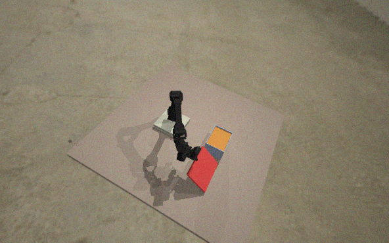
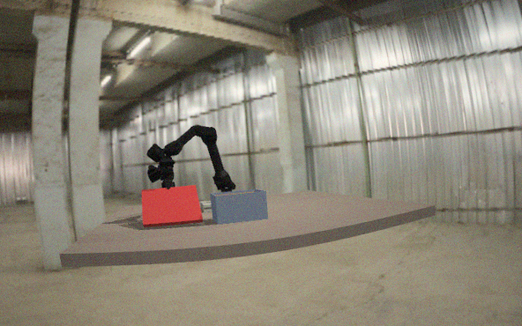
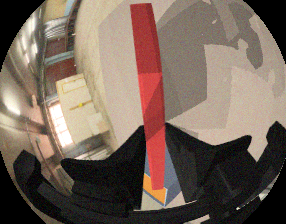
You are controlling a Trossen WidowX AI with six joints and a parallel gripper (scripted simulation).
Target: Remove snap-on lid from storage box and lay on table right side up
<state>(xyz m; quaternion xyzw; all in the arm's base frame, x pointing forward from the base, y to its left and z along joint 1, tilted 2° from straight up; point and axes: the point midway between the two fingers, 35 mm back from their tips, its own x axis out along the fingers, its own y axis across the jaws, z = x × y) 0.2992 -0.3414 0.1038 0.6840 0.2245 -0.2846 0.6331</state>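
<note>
Now: gripper tip 7 cm short of the red lid, 1 cm to the left of it and 5 cm above it. The rest, counted from my gripper tip: blue storage box: 10 cm ahead, 27 cm to the left, 8 cm below.
</note>
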